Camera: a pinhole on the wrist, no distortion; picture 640 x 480 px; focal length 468.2 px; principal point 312.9 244.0 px. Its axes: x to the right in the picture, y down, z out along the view. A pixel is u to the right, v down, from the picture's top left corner.
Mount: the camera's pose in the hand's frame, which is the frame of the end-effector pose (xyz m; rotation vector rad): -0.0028 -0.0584 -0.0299 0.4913 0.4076 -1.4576
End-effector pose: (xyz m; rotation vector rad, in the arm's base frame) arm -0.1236 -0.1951 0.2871 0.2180 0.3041 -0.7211
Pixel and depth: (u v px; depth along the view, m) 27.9 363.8 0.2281
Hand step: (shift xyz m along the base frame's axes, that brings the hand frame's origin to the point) 0.0302 -0.1420 0.2057
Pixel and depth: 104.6 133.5 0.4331
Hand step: -0.1043 -0.1486 0.4350
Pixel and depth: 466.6 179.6 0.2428
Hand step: -0.1772 -0.2047 0.1083
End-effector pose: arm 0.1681 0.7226 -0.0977 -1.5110 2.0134 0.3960
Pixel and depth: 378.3 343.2 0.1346
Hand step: 0.1544 -0.0220 -0.0565
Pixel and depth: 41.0 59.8 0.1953
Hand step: 0.1395 0.1550 -0.0834
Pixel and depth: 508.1 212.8 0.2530
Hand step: 0.3071 -0.0059 -0.0539
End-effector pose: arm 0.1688 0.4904 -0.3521 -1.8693 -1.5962 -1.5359
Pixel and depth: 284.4 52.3 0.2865
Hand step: -0.0370 0.1564 -0.2797
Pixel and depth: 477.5 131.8 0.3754
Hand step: -0.1877 0.2373 -0.3209
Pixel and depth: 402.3 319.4 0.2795
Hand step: -0.1197 0.2458 -0.1509
